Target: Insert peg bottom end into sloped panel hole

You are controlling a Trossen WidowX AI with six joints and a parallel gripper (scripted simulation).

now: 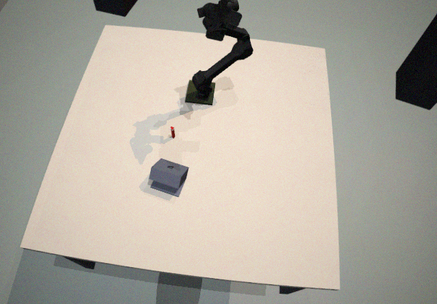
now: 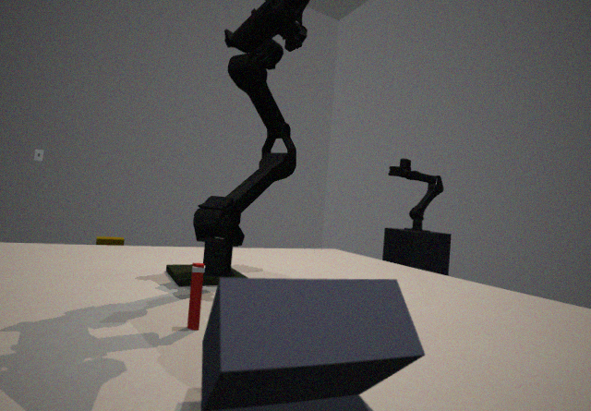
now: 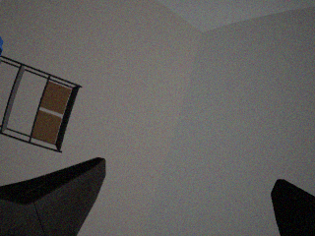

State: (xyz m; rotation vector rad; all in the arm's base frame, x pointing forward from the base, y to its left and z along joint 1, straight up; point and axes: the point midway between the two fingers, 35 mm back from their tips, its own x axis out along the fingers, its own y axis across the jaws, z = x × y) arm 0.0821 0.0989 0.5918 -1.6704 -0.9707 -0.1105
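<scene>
Now: the red peg 16 cm ahead of my gripper tip, 17 cm to the right of it and 57 cm below it. Also, from my gripper tip: blue-grey sloped panel: 36 cm ahead, 11 cm to the right, 57 cm below.
</scene>
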